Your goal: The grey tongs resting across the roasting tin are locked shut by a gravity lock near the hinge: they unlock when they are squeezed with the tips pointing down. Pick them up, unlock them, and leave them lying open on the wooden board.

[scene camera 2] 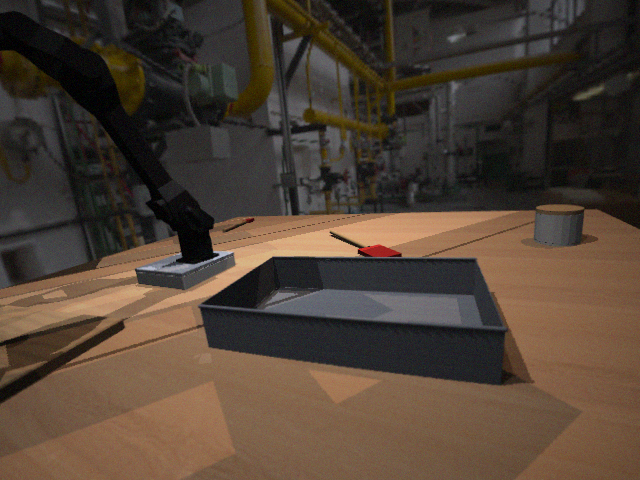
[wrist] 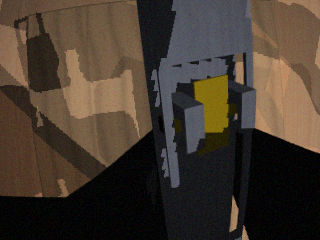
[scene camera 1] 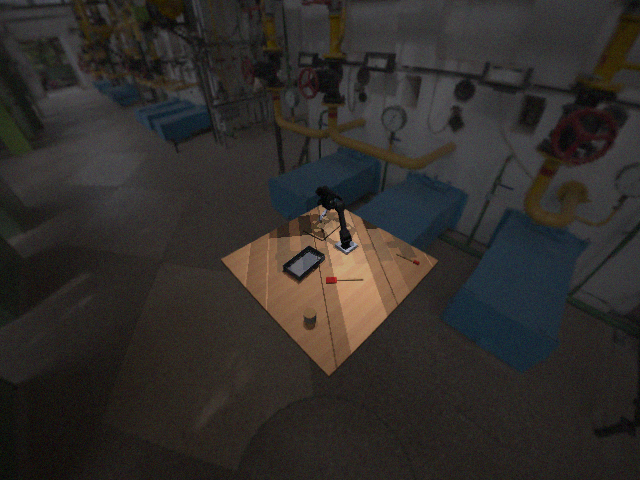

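Note:
My gripper is visible, together with a yellow lock piece and a roasting tin.

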